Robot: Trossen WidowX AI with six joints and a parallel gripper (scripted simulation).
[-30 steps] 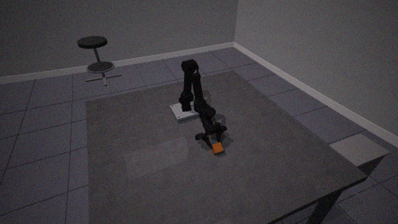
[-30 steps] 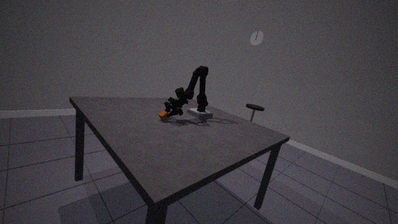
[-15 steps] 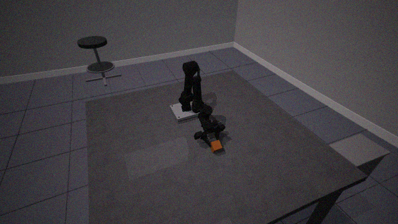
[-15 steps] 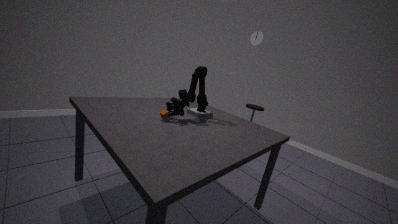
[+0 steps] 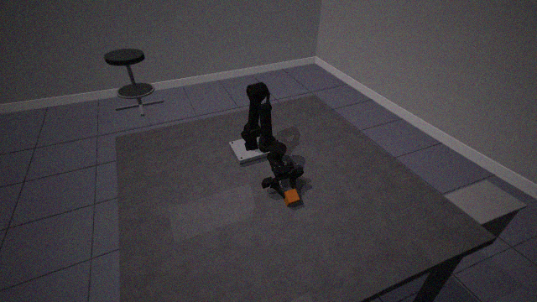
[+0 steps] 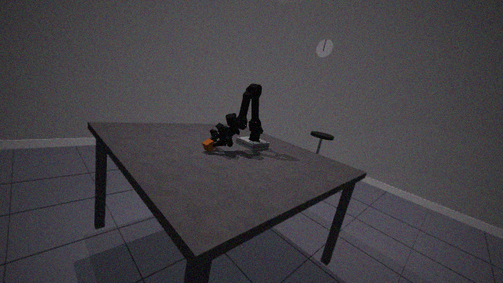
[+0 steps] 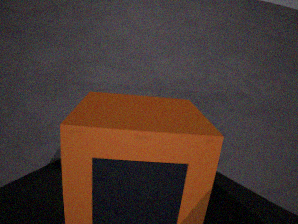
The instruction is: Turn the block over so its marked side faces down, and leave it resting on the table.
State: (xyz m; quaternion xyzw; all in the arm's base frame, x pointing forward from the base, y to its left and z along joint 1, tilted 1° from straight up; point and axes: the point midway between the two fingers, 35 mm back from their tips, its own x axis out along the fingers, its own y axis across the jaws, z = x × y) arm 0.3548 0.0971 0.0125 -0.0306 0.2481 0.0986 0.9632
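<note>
Right now my gripper tip is 1 cm past the orange block.
</note>
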